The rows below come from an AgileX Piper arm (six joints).
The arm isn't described. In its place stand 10 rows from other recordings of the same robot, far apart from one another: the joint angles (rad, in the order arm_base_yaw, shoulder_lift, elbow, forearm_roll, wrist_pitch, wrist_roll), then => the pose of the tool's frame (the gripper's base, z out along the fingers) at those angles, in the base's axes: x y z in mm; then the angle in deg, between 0 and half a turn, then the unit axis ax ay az.
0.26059, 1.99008, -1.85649, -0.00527, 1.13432, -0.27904 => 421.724, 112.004, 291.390, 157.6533, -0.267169, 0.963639, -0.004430
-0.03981, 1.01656, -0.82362, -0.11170, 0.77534, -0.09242 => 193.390, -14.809, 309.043, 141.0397, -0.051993, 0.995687, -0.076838
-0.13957, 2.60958, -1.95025, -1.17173, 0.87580, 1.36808 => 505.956, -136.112, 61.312, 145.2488, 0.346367, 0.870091, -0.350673
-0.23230, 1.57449, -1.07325, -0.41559, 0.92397, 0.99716 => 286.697, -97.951, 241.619, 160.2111, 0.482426, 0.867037, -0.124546
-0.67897, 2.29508, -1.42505, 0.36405, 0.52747, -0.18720 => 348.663, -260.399, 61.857, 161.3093, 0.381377, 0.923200, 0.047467
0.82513, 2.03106, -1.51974, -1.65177, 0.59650, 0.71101 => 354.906, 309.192, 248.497, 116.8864, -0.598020, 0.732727, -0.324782
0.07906, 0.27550, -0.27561, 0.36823, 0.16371, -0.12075 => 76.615, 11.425, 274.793, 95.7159, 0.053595, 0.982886, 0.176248
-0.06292, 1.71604, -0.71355, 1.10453, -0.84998, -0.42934 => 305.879, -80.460, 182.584, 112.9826, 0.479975, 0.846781, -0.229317
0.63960, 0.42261, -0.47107, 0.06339, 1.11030, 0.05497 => 40.906, 36.868, 254.599, 149.2221, -0.280473, 0.950446, 0.134119
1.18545, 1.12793, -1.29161, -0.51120, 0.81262, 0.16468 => 114.992, 197.494, 437.964, 117.5958, -0.548445, 0.827770, 0.118344
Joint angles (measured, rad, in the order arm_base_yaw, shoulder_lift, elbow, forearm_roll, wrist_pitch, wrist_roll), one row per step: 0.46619 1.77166 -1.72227 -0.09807 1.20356 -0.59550; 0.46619 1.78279 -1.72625 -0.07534 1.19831 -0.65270; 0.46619 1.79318 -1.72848 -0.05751 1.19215 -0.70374; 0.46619 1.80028 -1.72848 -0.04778 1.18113 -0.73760; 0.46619 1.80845 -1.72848 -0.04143 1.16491 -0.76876; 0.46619 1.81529 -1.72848 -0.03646 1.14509 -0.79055; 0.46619 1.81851 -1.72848 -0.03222 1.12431 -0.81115; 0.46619 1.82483 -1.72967 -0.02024 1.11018 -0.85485; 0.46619 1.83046 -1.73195 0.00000 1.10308 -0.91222; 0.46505 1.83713 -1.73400 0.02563 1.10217 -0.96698; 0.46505 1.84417 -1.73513 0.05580 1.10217 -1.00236; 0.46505 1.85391 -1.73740 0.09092 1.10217 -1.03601; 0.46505 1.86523 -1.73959 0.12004 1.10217 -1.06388; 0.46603 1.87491 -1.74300 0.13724 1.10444 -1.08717; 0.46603 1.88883 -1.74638 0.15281 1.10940 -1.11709; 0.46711 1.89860 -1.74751 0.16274 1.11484 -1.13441; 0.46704 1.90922 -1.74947 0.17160 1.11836 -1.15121; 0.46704 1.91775 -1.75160 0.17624 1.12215 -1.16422; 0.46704 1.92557 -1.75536 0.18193 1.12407 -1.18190; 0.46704 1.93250 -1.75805 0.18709 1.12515 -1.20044
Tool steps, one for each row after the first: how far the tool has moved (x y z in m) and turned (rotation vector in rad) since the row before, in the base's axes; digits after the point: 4 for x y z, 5 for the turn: 0.0019 0.0031 -0.0031 -0.00275 0.00594 0.05362; 0.0019 0.0026 -0.0032 -0.00426 0.00364 0.04775; 0.0018 0.0018 -0.0024 -0.00217 -0.00361 0.03187; 0.0025 0.0019 -0.0026 -0.00237 -0.00875 0.02936; 0.0025 0.0018 -0.0020 0.00199 -0.01265 0.02068; 0.0019 0.0014 -0.0005 0.00363 -0.01710 0.01938; 0.0018 0.0020 -0.0016 -0.00263 -0.01024 0.03968; 0.0009 0.0023 -0.0013 -0.00297 -0.00511 0.05142; 0.0006 0.0021 -0.0020 0.00003 0.00346 0.04769; 0.0002 0.0028 -0.0024 0.01114 0.01076 0.03127; 0.0006 0.0035 -0.0031 0.01612 0.01398 0.02942; 0.0010 0.0031 -0.0037 0.01259 0.01360 0.02415; 0.0009 0.0024 -0.0029 0.00413 0.00863 0.02159; 0.0016 0.0022 -0.0047 -0.00204 0.01193 0.02705; 0.0007 0.0018 -0.0038 -0.00233 0.01178 0.01711; 0.0012 0.0014 -0.0038 -0.00206 0.00973 0.01526; 0.0010 0.0010 -0.0030 -0.00374 0.00719 0.01223; 0.0011 0.0011 -0.0022 -0.00199 0.00248 0.01613; 0.0010 0.0010 -0.0021 -0.00227 0.00136 0.01682
